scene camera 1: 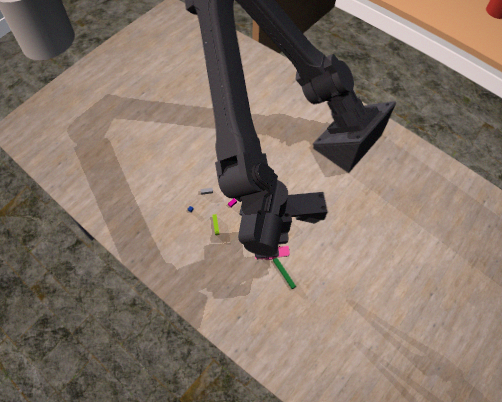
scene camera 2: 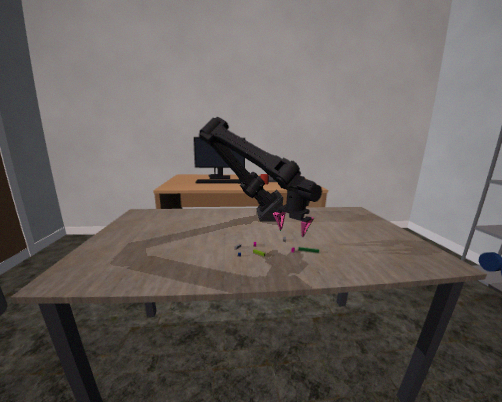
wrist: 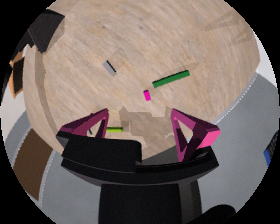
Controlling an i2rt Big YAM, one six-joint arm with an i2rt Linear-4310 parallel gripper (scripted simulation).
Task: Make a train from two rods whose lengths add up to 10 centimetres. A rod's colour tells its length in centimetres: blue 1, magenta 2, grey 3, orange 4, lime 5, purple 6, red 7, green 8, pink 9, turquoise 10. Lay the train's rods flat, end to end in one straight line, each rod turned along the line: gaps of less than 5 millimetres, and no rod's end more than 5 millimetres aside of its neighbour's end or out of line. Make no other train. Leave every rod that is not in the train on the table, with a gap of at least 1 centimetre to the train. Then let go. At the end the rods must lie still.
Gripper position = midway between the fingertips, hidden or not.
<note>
In view: my gripper (scene camera 2: 291,233).
My gripper shows as well in the wrist view (wrist: 139,111).
</note>
